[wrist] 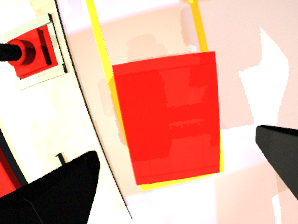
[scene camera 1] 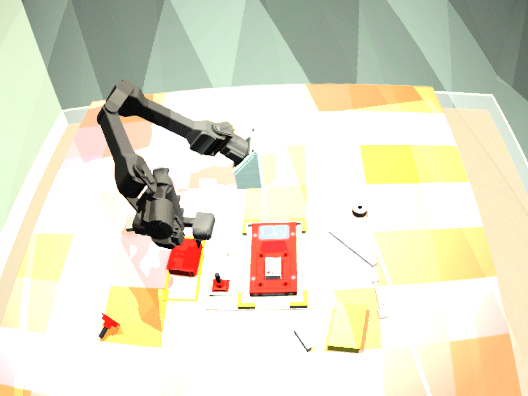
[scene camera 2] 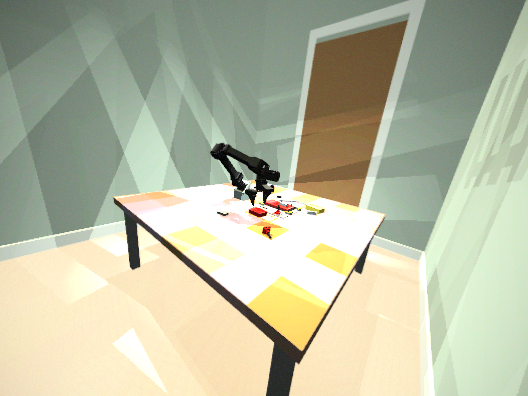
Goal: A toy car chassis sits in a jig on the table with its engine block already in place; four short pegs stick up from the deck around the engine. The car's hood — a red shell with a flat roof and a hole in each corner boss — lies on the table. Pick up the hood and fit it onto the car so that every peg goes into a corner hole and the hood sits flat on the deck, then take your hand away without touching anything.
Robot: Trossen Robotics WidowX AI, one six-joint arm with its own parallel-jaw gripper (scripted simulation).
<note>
The gripper [scene camera 1: 180, 245] is open and holds nothing. Further things: a red hood [scene camera 1: 184, 260] and a yellow pad [scene camera 1: 346, 332].
The red hood is seen too in the wrist view [wrist: 170, 108]. The gripper shows as well in the wrist view [wrist: 179, 147]. The wrist view does not show the yellow pad: it is out of frame.
</note>
